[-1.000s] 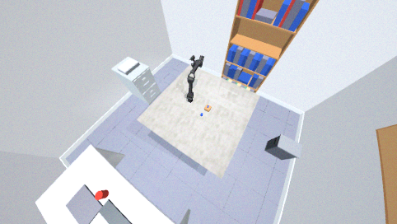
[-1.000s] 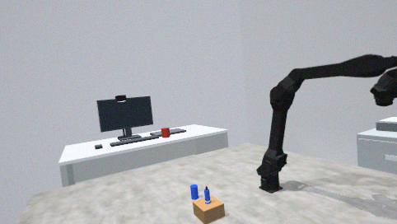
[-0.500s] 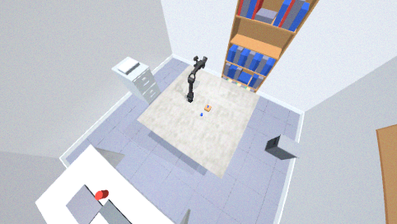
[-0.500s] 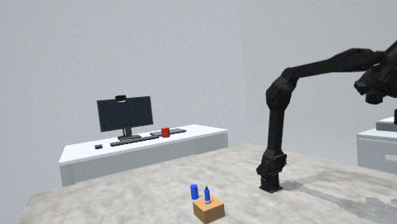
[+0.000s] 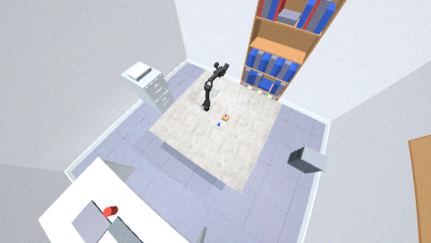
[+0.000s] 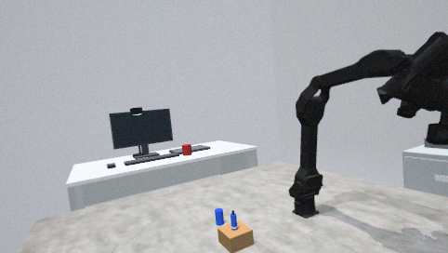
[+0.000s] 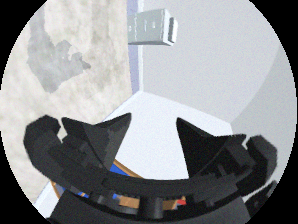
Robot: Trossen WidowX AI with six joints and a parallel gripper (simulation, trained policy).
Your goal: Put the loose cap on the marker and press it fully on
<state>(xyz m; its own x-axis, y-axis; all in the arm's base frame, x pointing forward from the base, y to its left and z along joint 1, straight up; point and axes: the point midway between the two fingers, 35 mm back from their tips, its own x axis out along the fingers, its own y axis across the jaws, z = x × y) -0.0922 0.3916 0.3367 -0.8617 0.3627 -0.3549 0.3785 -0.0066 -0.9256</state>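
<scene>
My gripper tip is now 390 mm short of the blue cap, 520 mm to the left of it and 300 mm above it. Round my gripper tip: tan holder block (410 mm ahead, 390 mm to the right, 300 mm below).
</scene>
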